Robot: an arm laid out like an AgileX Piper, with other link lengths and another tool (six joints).
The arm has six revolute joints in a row. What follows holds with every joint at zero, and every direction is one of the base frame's. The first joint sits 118.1 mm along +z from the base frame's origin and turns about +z. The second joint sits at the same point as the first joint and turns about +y. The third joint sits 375.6 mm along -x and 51.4 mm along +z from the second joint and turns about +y. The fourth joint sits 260.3 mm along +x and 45.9 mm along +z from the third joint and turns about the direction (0.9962, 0, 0.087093). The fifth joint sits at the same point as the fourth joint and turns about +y. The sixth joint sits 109.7 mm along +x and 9.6 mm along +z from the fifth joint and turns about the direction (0.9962, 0, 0.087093). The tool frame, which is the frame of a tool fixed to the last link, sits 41.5 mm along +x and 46 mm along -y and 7.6 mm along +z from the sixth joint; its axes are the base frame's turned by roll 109.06, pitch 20.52 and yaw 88.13 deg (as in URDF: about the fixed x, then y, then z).
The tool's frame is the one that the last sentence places.
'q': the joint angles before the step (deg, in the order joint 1, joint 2, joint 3, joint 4, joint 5, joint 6). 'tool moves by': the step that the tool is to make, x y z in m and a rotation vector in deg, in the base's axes. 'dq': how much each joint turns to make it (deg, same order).
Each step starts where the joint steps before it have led.
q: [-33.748 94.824 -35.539 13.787 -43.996 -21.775]
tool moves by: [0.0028 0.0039 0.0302 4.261 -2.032 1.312]
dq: [0.009 -4.937 -4.664 -0.290 11.024 2.980]
